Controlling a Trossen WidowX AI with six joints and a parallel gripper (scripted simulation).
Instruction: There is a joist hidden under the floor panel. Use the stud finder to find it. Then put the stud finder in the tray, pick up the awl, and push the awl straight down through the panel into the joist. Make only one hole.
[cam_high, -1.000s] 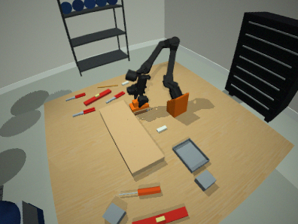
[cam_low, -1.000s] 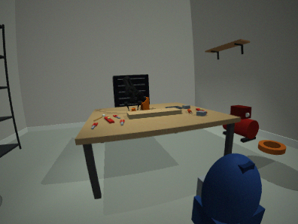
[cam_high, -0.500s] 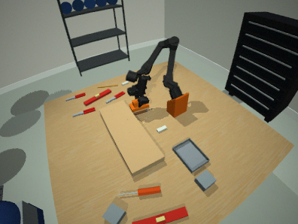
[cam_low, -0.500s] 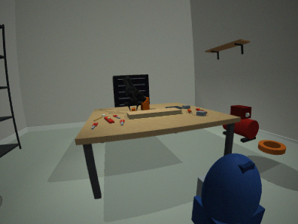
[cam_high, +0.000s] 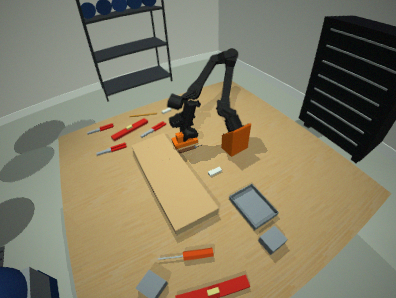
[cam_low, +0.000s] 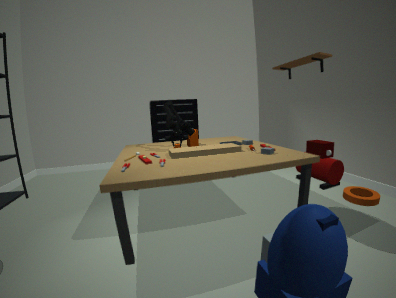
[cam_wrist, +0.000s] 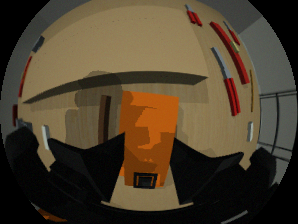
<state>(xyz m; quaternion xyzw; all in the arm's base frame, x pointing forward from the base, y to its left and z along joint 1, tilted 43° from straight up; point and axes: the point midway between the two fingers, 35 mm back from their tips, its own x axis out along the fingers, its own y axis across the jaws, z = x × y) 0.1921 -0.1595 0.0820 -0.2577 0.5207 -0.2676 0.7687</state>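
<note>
Right now my gripper tip is 4 cm past the indicator window, 1 cm to the right of it and 3 cm below it. Round my gripper tip: orange stud finder (2 cm behind, 2 cm above); then grey tray (6 cm behind, 49 cm to the left, 1 cm below); then awl (2 cm behind, 7 cm to the left, 2 cm below).
</note>
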